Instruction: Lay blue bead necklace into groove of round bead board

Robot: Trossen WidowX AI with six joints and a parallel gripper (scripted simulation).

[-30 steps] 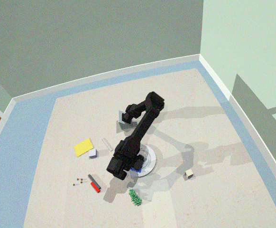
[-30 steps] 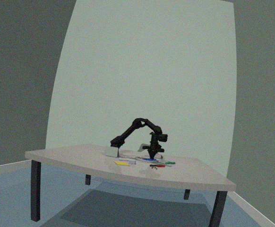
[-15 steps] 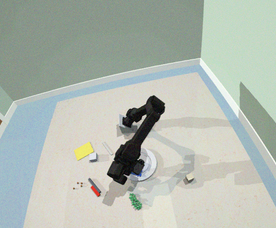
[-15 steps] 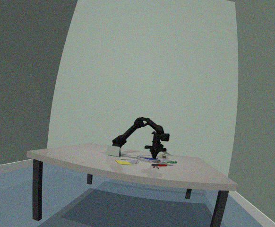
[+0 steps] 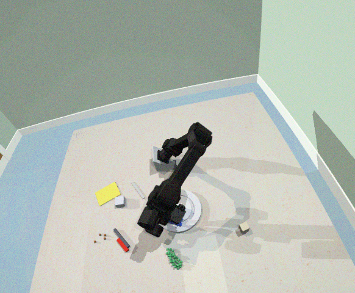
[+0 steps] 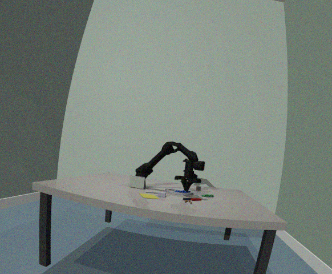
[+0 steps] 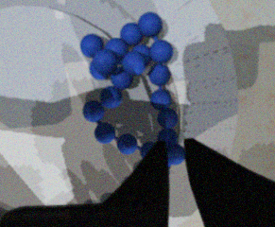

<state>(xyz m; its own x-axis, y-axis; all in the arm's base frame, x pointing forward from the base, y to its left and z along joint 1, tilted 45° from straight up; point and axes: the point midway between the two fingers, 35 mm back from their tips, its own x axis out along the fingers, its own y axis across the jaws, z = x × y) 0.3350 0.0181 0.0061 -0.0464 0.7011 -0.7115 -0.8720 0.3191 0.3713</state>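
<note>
The round bead board lies 50 mm behind my gripper tip, 40 mm to the left of it and 10 mm below it. From my gripper tip the other things lie so: white cube (230 mm to the right, 120 mm behind, 10 mm below); grey tool (200 mm to the right, 70 mm ahead, 10 mm below); stick (180 mm behind, 150 mm to the right, 20 mm below).
</note>
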